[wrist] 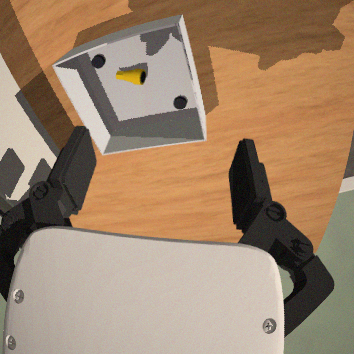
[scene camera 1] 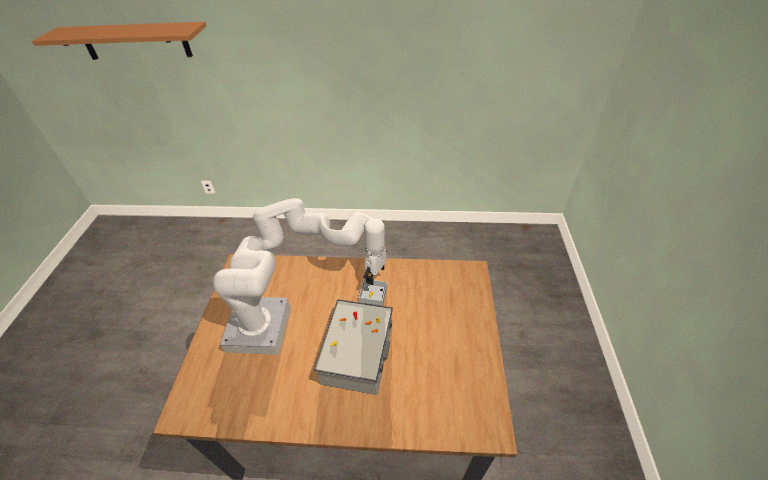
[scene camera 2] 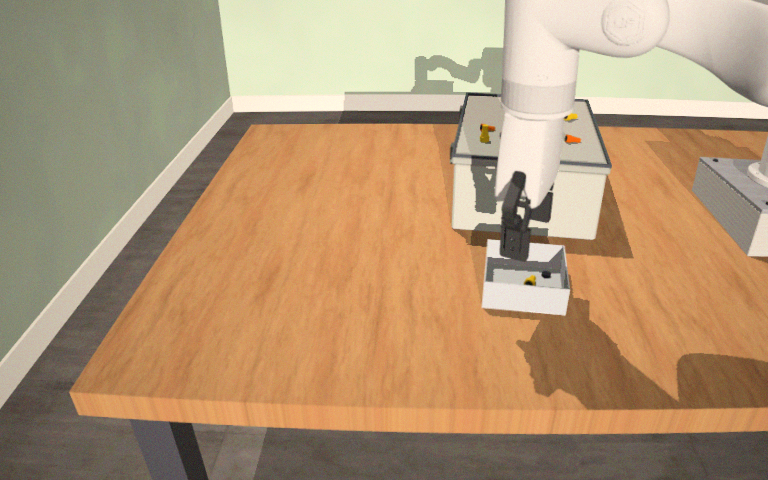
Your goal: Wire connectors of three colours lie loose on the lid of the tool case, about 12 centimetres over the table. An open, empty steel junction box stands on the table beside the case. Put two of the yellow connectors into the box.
Note:
I see my gripper, a steel junction box and a tool case.

